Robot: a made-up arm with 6 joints.
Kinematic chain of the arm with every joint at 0, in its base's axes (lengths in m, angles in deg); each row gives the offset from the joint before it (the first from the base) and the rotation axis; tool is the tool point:
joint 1: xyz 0 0 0.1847 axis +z
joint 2: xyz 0 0.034 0 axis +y
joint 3: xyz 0 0 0.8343 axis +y
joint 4: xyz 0 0 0.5 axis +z
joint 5: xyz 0 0 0 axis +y
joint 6: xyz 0 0 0.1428 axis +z
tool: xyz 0 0 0
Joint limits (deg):
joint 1: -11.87..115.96
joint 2: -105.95..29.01
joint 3: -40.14..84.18
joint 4: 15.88..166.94
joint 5: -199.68..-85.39
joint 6: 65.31..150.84
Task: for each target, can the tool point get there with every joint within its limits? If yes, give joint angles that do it. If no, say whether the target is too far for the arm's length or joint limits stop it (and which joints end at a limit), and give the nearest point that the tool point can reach.
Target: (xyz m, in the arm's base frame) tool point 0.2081 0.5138 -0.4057
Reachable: no: joint limits stop it (at a limit: joint 2, joint 3, joint 4, joint 5) | nearest point 0.3079 0.7602 0.5855 | short by 1.026 m
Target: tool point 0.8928 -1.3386 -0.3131
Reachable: no: too far | nearest point 0.6606 -1.1093 -0.2088 | short by 0.343 m
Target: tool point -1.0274 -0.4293 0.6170
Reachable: yes | joints 21.48 -63.18 -22.29 114.86 -153.75 142.10
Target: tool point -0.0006 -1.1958 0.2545
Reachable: yes | joints 88.60 -91.18 14.38 91.95 -153.98 88.92
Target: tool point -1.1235 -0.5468 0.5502
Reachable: yes | joints 21.46 -75.41 -0.08 107.10 -104.93 110.61
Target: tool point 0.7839 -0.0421 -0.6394
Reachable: no: joint limits stop it (at a limit: joint 1, joint 2, joint 3) | nearest point 0.4904 -0.8547 -0.4847 | short by 0.878 m
